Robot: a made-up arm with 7 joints.
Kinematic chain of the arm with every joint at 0, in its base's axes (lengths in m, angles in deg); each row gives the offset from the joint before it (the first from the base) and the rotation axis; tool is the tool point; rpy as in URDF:
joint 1: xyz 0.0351 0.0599 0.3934 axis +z
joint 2: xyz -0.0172 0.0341 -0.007 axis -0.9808 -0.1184 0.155
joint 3: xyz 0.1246 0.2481 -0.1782 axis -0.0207 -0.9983 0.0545
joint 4: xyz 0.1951 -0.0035 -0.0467 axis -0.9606 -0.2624 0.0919
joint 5: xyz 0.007 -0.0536 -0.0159 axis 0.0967 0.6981 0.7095
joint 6: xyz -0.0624 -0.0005 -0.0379 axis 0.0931 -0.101 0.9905
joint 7: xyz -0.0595 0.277 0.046 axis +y
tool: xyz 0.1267 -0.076 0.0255 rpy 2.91 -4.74 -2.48
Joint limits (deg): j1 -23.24..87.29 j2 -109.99..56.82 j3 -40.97..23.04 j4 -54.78..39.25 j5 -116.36..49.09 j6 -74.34..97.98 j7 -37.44..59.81
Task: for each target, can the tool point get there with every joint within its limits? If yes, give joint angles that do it. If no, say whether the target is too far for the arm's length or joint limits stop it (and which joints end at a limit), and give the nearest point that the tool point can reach.
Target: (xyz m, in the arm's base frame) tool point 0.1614 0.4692 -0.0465
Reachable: yes | joints 17.05 12.53 11.03 -3.10 -49.37 81.83 32.63
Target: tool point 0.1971 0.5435 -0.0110
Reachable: yes | joints 16.41 -10.73 -4.03 30.25 -56.76 65.75 34.81
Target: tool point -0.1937 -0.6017 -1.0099
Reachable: no: too far | nearest point 0.1648 -0.2288 -0.2344 | short by 0.932 m
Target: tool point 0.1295 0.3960 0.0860
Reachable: yes | joints 11.47 27.99 6.43 7.83 13.41 28.94 -16.33
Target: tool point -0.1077 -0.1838 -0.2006
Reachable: no: joint limits stop it (at a limit: joint 1, joint 2, joint 3, joint 6, joint 7) | nearest point 0.0175 -0.1564 -0.1295 | short by 0.147 m
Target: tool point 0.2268 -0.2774 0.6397
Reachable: no: joint limits stop it (at a limit: joint 1, joint 2, joint 3, joint 4, joint 7) | nearest point 0.3114 -0.1563 0.6290 | short by 0.148 m
